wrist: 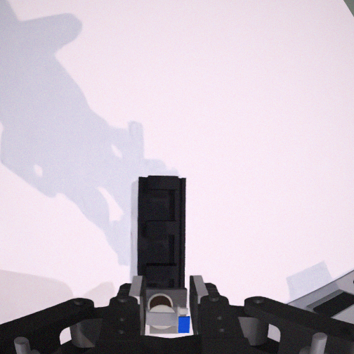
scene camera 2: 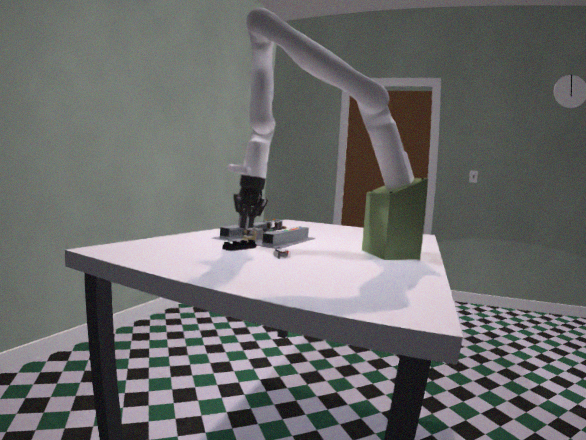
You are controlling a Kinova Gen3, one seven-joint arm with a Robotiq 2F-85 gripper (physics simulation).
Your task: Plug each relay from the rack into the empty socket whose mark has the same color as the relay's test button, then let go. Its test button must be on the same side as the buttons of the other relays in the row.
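Frame: origin at the arm's base, x right, y ahead, z up, level; millimetres.
Where they show: gripper, between the fingertips: (scene camera 2: 245,228); arm's base, origin of its link: (scene camera 2: 399,184).
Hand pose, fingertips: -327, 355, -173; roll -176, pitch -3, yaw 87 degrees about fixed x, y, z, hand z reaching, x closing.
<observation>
Things, the pixels of their top centre, and the offset from my fingertips, as dx, dy, dz. Level surfaces: height alone.
- black rack, centre of its top: (scene camera 2: 240,241) -20, +0, -36
- reddish object, centre of its top: (scene camera 2: 282,250) -12, -157, -38
- table, height of its surface: dz -60
My gripper (scene camera 2: 247,226) (wrist: 167,290) is shut on a clear-cased relay (wrist: 163,318) with a blue test button (wrist: 184,324), which is at the right of the relay in the wrist view. The relay is between the two fingers, above the near end of the black rack (scene camera 2: 239,245) (wrist: 182,230). Empty pockets of the rack show ahead of the fingers in the wrist view. In the scene view the relay is too small to make out clearly. The socket row stands between grey channels (scene camera 2: 286,235) behind the rack; its marks are too small to read.
A small white, dark and reddish object (scene camera 2: 281,253) lies on the table (scene camera 2: 320,280) near the rack. Part of a grey panel (wrist: 320,299) shows at the lower right of the wrist view. The green arm base (scene camera 2: 395,225) stands at the right of the table.
</observation>
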